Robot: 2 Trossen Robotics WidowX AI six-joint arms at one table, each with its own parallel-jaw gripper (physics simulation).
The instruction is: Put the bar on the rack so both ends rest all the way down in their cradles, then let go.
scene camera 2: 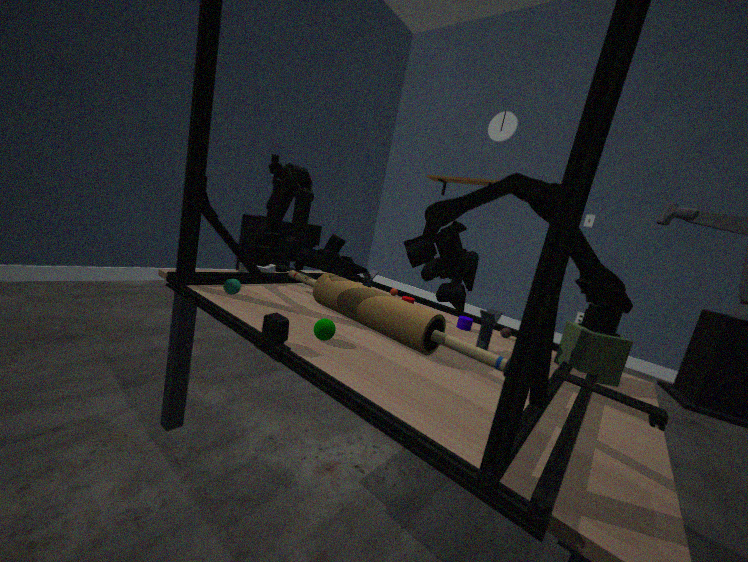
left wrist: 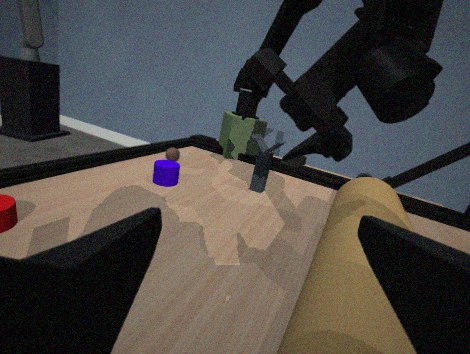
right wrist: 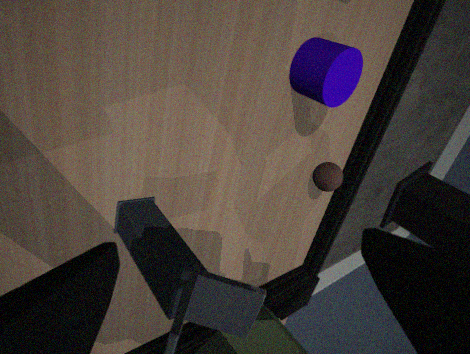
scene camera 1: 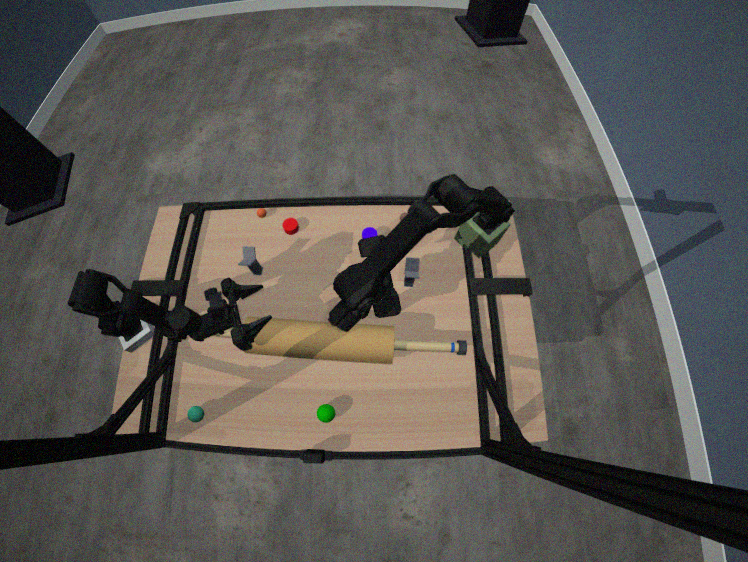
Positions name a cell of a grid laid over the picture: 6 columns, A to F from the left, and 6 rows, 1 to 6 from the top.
Scene:
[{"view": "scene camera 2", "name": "my left gripper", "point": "C3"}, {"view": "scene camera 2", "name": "my right gripper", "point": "D4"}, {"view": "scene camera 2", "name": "tan rolling pin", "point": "D4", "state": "touched by my left gripper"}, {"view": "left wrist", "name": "my left gripper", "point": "D4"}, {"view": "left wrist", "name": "my right gripper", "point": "D3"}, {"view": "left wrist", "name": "tan rolling pin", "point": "E6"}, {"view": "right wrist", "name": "my right gripper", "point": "D5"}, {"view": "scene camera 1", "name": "my left gripper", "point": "C4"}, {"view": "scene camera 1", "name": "my right gripper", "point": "D3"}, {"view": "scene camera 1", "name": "tan rolling pin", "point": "C4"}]

